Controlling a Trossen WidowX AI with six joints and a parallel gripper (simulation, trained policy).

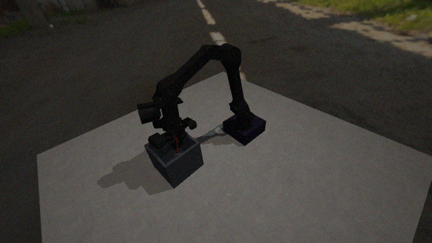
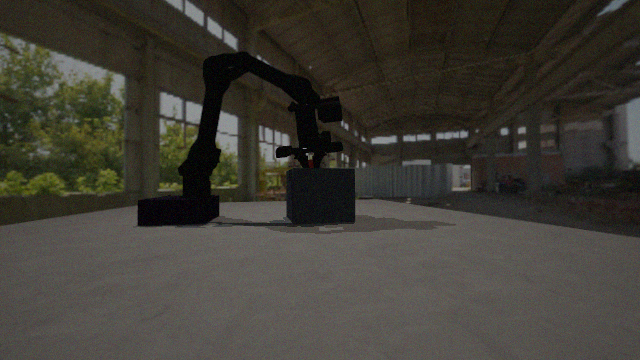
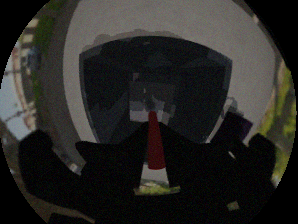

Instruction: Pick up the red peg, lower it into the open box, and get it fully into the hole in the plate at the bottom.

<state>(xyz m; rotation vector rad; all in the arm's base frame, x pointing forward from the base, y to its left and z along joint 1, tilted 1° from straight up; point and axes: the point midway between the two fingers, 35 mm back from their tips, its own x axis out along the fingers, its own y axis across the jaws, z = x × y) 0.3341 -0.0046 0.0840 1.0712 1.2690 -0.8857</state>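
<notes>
Now: the red peg 2 cm above my gripper tip. From my gripper tip the other things lie so: plate (1 cm ahead, 1 cm to the right, 7 cm below).
</notes>
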